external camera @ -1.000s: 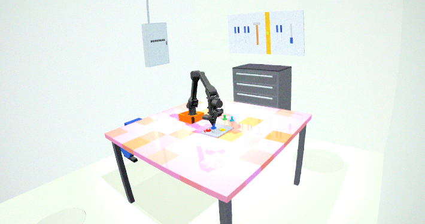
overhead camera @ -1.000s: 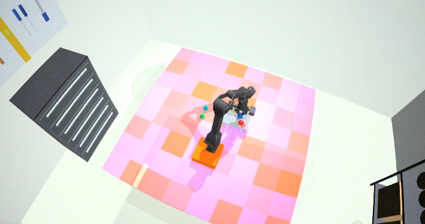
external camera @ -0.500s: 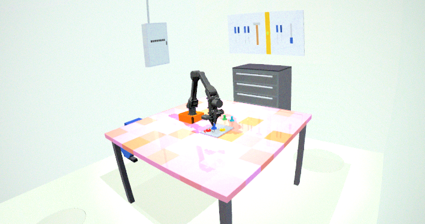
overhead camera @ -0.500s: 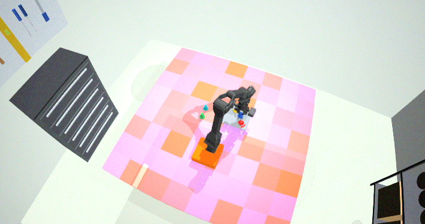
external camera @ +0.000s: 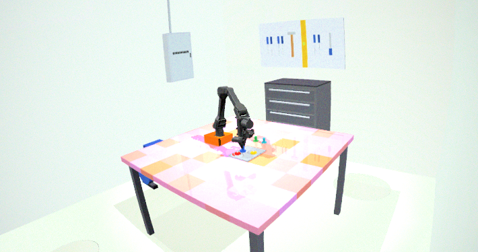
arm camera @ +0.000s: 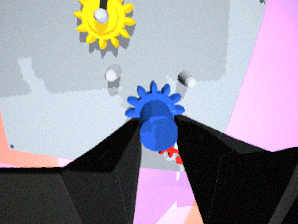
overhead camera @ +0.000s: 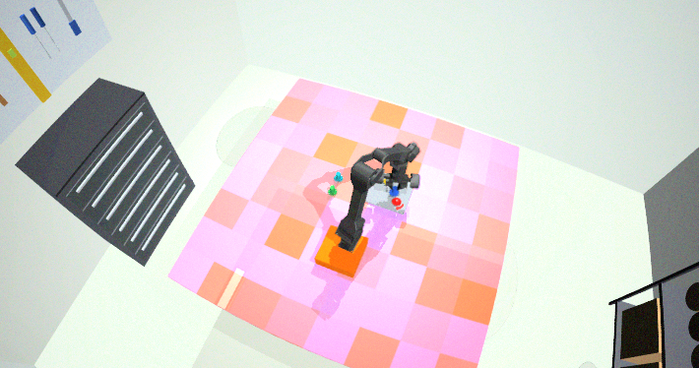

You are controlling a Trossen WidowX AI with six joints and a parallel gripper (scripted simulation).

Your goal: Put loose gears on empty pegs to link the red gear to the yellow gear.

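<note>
Right now the red gear is 30 mm behind my gripper tip, 30 mm to the right of it and 40 mm below it. From my gripper tip the other things lie so: cyan gear 30 mm behind, 250 mm to the left, 40 mm below; yellow gear 50 mm ahead, 50 mm to the left, 40 mm below; blue gear 10 mm below.
</note>
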